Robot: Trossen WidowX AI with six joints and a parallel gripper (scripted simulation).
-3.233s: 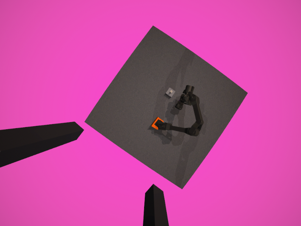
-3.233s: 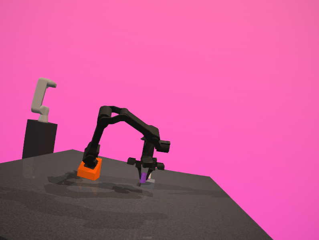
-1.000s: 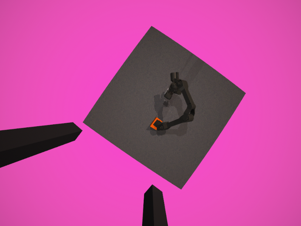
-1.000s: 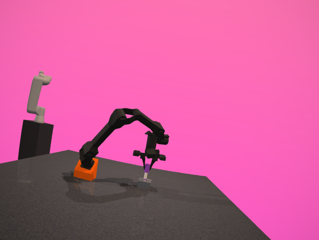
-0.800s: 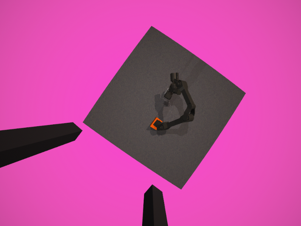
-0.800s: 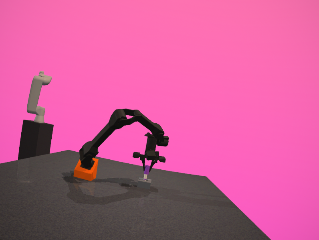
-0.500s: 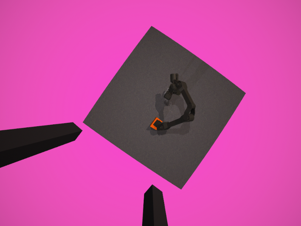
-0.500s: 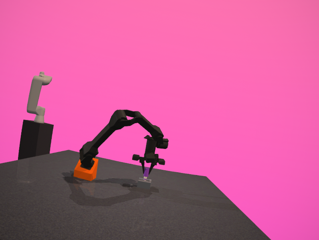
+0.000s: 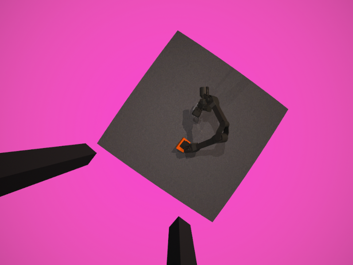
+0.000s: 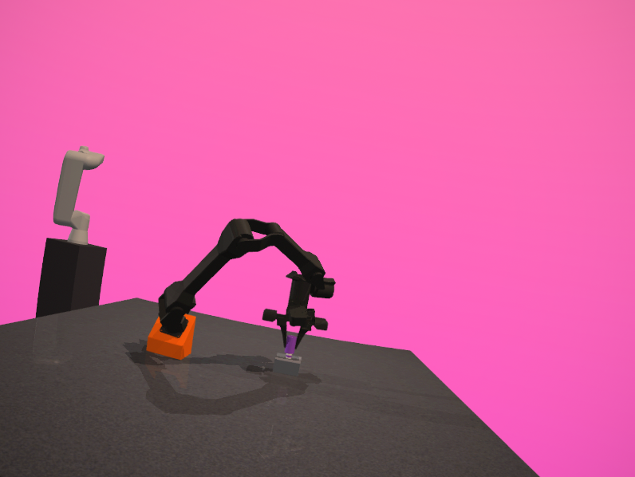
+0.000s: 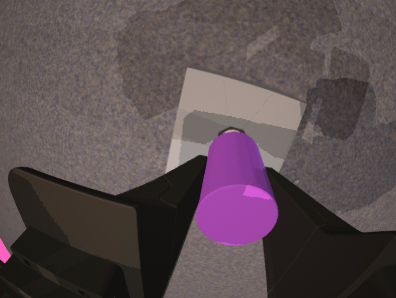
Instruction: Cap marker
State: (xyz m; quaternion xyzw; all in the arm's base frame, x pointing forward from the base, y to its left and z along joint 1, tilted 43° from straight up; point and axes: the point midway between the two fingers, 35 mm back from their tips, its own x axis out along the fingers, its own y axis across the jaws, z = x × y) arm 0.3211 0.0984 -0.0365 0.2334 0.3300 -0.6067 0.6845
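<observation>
Right now my gripper tip is 10 mm below the purple cap. Round my gripper tip: grey holder block (50 mm below).
</observation>
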